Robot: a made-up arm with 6 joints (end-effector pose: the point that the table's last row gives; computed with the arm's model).
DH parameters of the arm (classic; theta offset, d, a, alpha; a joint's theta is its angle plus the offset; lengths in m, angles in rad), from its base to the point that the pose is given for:
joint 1: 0 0.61 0.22 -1.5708
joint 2: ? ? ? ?
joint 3: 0 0 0.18 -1.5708
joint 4: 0 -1.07 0 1.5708
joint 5: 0 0 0 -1.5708
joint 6: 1.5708 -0.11 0 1.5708
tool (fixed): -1.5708 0 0 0
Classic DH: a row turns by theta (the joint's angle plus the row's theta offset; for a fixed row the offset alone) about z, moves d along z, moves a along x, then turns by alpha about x.
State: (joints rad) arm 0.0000 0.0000 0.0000 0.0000 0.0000 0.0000
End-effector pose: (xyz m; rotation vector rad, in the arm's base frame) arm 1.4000 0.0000 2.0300 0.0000 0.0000 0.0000
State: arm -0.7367 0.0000 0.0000 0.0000 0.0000 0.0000
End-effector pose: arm 1.0370 -0.9406 2.0300 0.0000 0.0000 -0.7367
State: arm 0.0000 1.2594 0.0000 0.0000 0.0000 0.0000
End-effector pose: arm 1.9332 0.0000 -0.0782 0.0000 1.2594 0.0000
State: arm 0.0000 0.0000 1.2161 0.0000 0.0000 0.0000
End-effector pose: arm 0.4610 0.0000 3.0191 0.0000 -1.2161 0.0000
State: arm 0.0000 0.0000 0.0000 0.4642 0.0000 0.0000
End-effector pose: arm 1.4000 0.0000 2.0300 -0.4642 0.0000 0.0000
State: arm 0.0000 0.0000 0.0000 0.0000 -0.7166 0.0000
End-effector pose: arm 1.3729 0.0000 1.9578 0.0000 0.7166 0.0000
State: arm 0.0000 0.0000 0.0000 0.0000 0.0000 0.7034
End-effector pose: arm 1.4000 0.0000 2.0300 -0.7034 0.0000 0.0000
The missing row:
joint 2: -1.5708 0 1.24 3.1416
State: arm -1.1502 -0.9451 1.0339 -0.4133 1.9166 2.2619
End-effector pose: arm -0.6289 1.3041 2.1750 -0.3333 1.3911 1.7704
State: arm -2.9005 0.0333 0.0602 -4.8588 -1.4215 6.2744
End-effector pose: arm -1.3297 -0.2161 2.0426 -1.0871 -1.3950 1.6238
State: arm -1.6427 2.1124 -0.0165 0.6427 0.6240 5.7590
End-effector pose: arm -0.0237 -0.8655 -1.1352 1.4113 0.9256 -0.9697
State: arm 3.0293 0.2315 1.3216 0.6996 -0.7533 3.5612
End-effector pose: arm -0.9165 0.1521 2.8934 -1.0434 -2.5338 -1.2011
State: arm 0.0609 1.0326 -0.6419 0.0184 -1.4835 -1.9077
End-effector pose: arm 1.2408 0.0736 0.1645 -0.0915 1.7865 -2.5153
